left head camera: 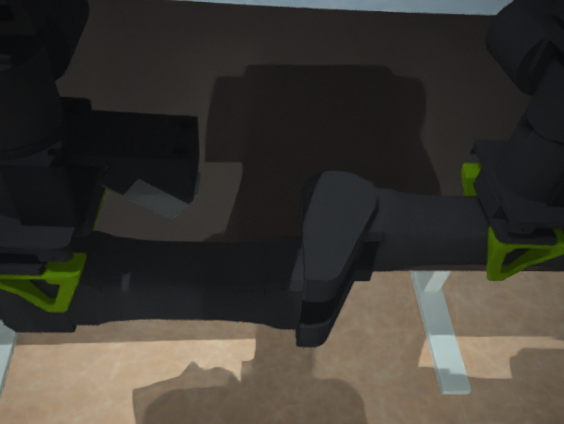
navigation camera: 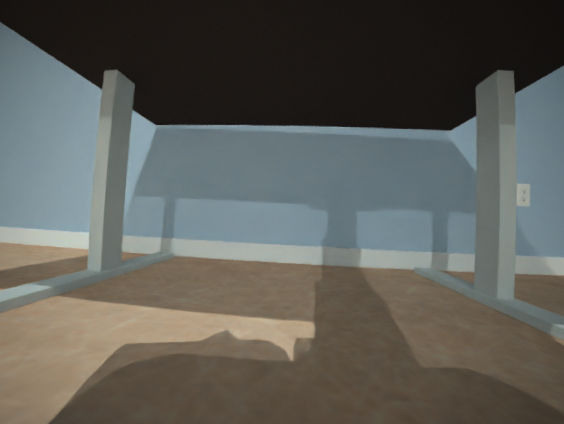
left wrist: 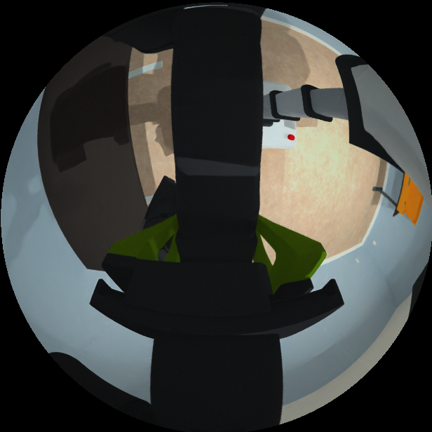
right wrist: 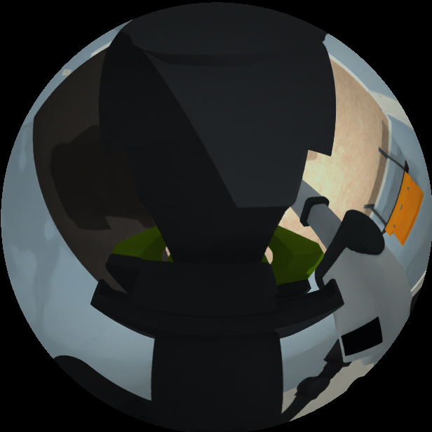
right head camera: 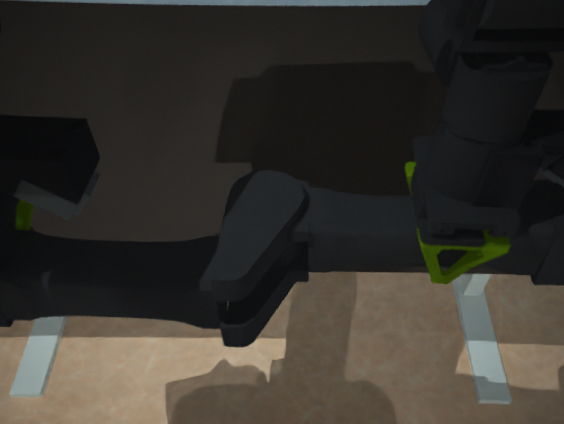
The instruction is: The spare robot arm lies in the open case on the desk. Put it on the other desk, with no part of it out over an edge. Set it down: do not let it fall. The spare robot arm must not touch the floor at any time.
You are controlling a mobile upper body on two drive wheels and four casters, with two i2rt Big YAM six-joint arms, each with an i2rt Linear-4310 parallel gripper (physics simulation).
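Places are measured from the left arm's base along level axes (x up, y right, z ahead), in millimetres.
Where they show: left gripper, fingertip midpoint: (left head camera: 68,278) (right head camera: 4,275); right gripper, fingertip midpoint: (left head camera: 484,256) (right head camera: 434,258).
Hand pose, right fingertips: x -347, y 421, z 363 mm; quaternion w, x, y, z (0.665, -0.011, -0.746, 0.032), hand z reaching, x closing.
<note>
After its pixels a point has its place.
The black spare robot arm (left head camera: 200,280) (right head camera: 125,280) (left wrist: 217,125) (right wrist: 220,100) is held roughly level across both grippers. My left gripper (left head camera: 80,247) @[y 49, x -318, z 340 mm] (left wrist: 216,217) is shut on one stretch of it. My right gripper (left head camera: 492,220) (right head camera: 432,220) (right wrist: 216,217) is shut on another. The dark desk (left head camera: 125,60) @[y 0, x -690, z 1113 mm] (right head camera: 125,60) @[y -54, x -690, z 1134 mm] (left wrist: 90,210) (right wrist: 65,110) lies beyond and below it. In the head views the spare arm covers the desk's near edge; in the left wrist view a floor strip shows between that edge and the arm. Its height above the top is unclear.
Pale desk feet (left head camera: 442,340) @[y 844, x -1385, z 735 mm] (right head camera: 482,345) @[y 846, x -1384, z 739 mm] show below the spare arm. The navigation camera looks under the desk top (navigation camera: 280,60) @[y 185, x -715, z 912 mm], between two legs (navigation camera: 110,170) @[y -363, x -1054, z 964 mm] (navigation camera: 495,185) @[y 830, x -1060, z 911 mm]. An orange case (left wrist: 412,200) (right wrist: 406,210) shows far off. A dark boxy part (left head camera: 145,150) @[y 123, x -165, z 331 mm] juts beside my left gripper.
</note>
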